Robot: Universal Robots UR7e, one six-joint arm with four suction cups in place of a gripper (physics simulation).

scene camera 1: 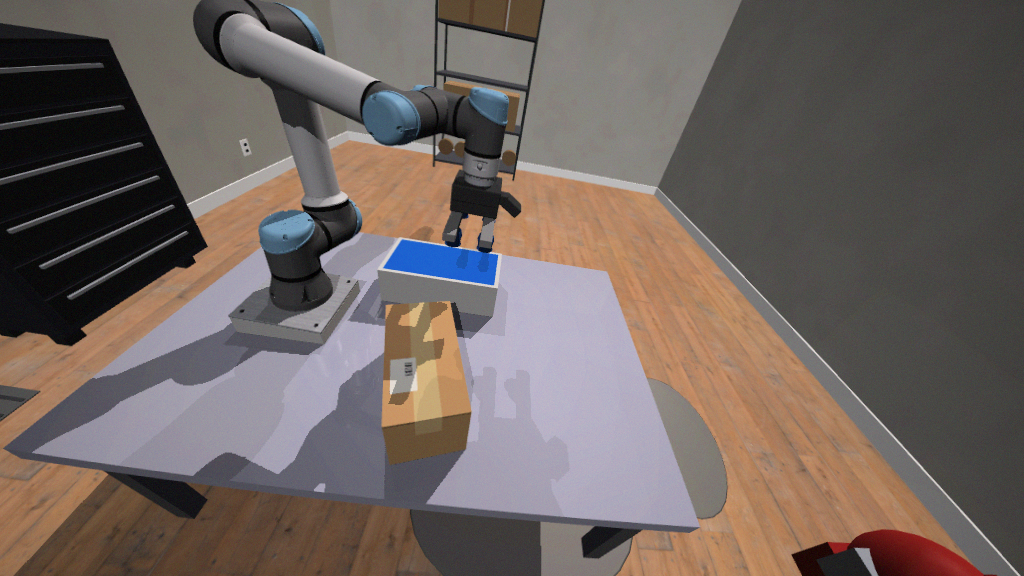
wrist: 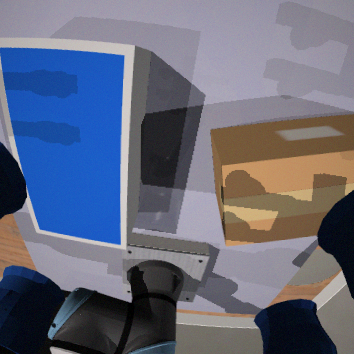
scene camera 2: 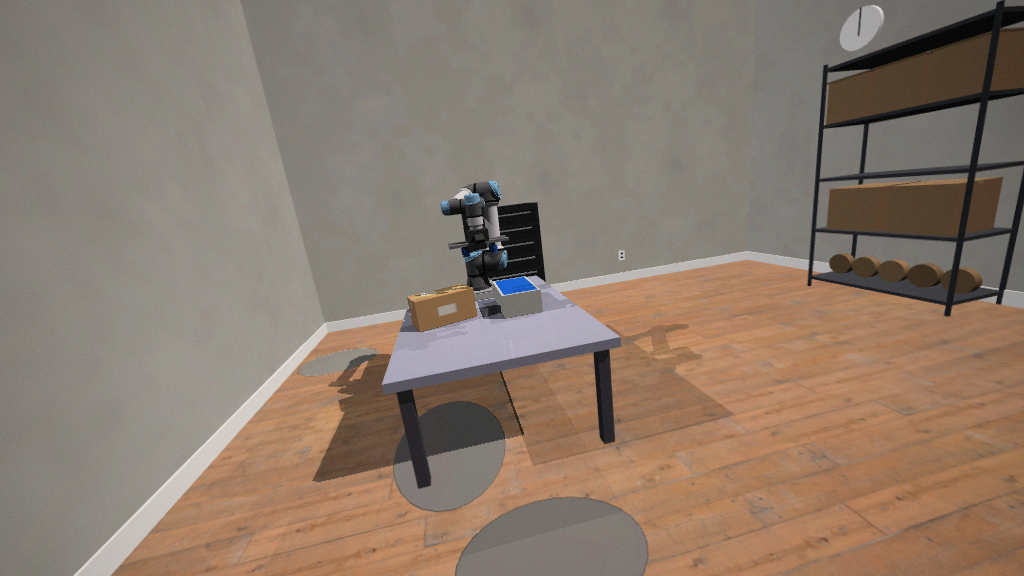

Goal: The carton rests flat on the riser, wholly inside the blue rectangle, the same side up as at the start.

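Where they show: hand, its tool point: (scene camera 1: pixel 472 230) (wrist: pixel 166 269) (scene camera 2: pixel 479 253); arm's base, origin of its link: (scene camera 1: pixel 303 292) (wrist: pixel 156 276) (scene camera 2: pixel 478 287).
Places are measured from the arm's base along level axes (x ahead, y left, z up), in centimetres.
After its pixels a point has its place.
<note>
The brown carton (scene camera 1: pixel 429 372) {x 42.3, y -29.0, z 10.1 cm} (scene camera 2: pixel 442 308) {x 47.9, y -23.9, z 3.5 cm} (wrist: pixel 280 180) {x 41.7, y -15.3, z 10.1 cm} lies flat on the table, tape strip and barcode label on top, a plain label on one side. It stands apart from the white riser (scene camera 1: pixel 436 292) {x 36.8, y 6.4, z 1.3 cm} (scene camera 2: pixel 522 302) {x 55.5, y 15.8, z 1.3 cm} (wrist: pixel 128 100) {x 48.5, y 6.3, z 6.5 cm}. The blue rectangle (scene camera 1: pixel 429 263) {x 33.0, y 13.8, z 6.5 cm} (scene camera 2: pixel 515 285) {x 38.7, y 16.6, z 6.5 cm} (wrist: pixel 95 180) {x 35.4, y 11.6, z 6.5 cm} covers most of the riser's top and bears no carton. My suction gripper (scene camera 1: pixel 469 242) {x 46.3, y -0.9, z 28.1 cm} (scene camera 2: pixel 479 250) {x 46.3, y -0.9, z 28.1 cm} points down above the riser, with its cups apart from it and holding nothing. Cup shadows fall on the blue. In the wrist view the carton's right end is cut off.
The table (scene camera 1: pixel 572 322) {x 82.3, y 8.0, z -5.5 cm} (scene camera 2: pixel 501 343) {x 85.9, y -1.8, z -5.5 cm} bears the arm's base plate (scene camera 1: pixel 250 325) {x -7.2, y -12.5, z -2.0 cm} (wrist: pixel 195 250) {x 11.0, y -9.3, z -2.2 cm}, left of the riser in scene camera 1. A black drawer cabinet (scene camera 1: pixel 71 161) stands behind at left. A shelf rack (scene camera 2: pixel 817 179) stands away from the table.
</note>
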